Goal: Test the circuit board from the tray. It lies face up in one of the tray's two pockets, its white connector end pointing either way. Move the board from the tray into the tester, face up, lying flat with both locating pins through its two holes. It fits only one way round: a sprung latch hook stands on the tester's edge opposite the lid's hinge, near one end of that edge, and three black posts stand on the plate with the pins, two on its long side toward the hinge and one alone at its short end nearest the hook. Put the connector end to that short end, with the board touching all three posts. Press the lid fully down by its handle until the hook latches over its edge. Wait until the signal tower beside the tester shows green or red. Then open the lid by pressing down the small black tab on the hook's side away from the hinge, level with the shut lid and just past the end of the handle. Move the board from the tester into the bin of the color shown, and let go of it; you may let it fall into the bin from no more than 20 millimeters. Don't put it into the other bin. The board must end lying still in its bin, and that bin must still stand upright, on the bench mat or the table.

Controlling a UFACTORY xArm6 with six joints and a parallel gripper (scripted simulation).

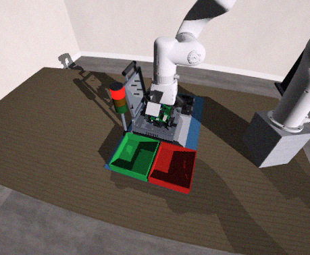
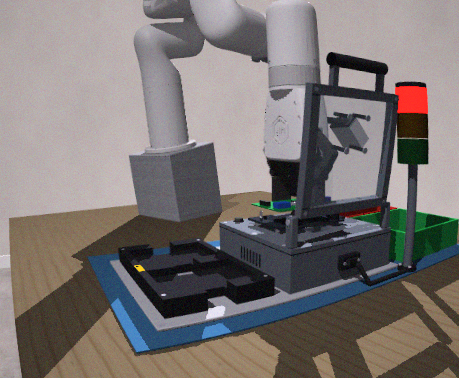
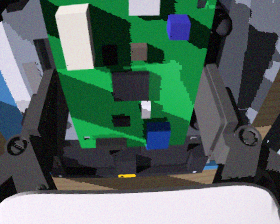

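My hand is 1 cm above the green circuit board. The rest, counted from my hand: clear lid: 12 cm ahead, 9 cm above, 1 cm to the right; green bin: 19 cm to the left, 8 cm below, 7 cm ahead; plate: 3 cm below, 1 cm to the left, 1 cm ahead.
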